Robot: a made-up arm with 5 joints. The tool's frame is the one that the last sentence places.
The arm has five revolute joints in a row. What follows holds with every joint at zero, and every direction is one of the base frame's. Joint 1 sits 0.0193 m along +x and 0.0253 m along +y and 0.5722 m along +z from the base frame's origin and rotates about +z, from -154.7 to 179.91 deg. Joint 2 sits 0.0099 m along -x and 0.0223 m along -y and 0.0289 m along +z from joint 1 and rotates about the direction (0, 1, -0.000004), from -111.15 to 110.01 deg. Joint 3 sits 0.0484 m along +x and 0.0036 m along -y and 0.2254 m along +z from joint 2 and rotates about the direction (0, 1, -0.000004), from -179.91 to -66.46 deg. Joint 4 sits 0.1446 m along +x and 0.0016 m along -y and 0.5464 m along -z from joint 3 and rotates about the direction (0, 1, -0.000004), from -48.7 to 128.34 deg. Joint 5 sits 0.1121 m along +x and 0.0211 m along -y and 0.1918 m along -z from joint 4 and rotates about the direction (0, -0.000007, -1), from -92.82 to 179.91 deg. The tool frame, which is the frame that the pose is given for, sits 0.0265 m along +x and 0.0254 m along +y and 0.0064 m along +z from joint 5; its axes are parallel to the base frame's.
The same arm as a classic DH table. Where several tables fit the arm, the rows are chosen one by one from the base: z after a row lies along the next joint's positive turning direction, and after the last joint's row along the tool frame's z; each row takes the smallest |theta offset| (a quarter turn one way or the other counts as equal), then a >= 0, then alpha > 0; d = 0 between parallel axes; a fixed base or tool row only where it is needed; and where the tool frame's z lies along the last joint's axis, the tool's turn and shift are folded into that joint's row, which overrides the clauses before.
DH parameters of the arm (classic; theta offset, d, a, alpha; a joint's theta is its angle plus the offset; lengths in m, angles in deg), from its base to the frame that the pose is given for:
base (fixed): 52.66 0.0000 0.0318 0.00
joint 1: -52.66 0.6011 -0.0099 -90.00
joint 2: -77.88 0.0000 0.2305 0.00
joint 3: -26.94 0.0000 -0.5652 0.00
joint 4: -75.18 -0.0486 -0.1121 90.00
joint 5: -43.79 0.0000 -0.0367 180.00
tool (fixed): 136.21 -0.1854 0.0000 0.00
Joint limits (deg, base to tool): -154.70..179.91 -111.15..110.01 -179.91..-66.46 -48.70..128.34 -92.82..179.91

